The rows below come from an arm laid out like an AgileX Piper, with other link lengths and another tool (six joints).
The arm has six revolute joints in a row. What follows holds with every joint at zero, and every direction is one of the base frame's.
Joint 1 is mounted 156.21 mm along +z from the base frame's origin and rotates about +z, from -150.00 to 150.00 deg.
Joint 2 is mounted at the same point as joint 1 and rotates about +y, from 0.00 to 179.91 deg.
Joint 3 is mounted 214.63 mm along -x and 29.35 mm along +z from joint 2 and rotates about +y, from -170.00 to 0.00 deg.
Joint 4 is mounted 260.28 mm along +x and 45.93 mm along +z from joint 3 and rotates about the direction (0.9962, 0, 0.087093), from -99.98 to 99.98 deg.
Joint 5 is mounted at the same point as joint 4 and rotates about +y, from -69.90 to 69.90 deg.
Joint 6 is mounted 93.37 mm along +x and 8.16 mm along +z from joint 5 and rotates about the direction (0.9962, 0, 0.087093), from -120.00 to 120.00 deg.
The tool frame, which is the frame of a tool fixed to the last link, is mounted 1.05 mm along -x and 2.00 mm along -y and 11.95 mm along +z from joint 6; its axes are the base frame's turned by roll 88.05, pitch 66.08 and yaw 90.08 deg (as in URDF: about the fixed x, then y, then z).
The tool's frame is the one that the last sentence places.
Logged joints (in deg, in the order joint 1, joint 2, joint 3, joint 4, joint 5, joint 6), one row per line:
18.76 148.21 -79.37 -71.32 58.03 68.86
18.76 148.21 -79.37 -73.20 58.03 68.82
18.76 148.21 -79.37 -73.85 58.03 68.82
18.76 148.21 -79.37 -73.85 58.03 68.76
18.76 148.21 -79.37 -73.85 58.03 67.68
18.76 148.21 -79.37 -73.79 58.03 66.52
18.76 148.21 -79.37 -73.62 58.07 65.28
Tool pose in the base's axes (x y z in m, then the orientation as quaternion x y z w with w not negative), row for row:
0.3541 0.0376 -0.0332 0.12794 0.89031 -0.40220 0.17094
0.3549 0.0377 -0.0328 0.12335 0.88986 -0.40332 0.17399
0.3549 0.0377 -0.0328 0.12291 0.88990 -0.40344 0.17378
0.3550 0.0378 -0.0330 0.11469 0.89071 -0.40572 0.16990
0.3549 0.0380 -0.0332 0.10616 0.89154 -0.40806 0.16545
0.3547 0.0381 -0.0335 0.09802 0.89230 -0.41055 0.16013
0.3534 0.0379 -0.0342 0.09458 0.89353 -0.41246 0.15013
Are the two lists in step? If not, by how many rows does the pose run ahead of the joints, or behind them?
The pose runs 1 row ahead of the joints: the pose in row i belongs to the joints in row i + 1.
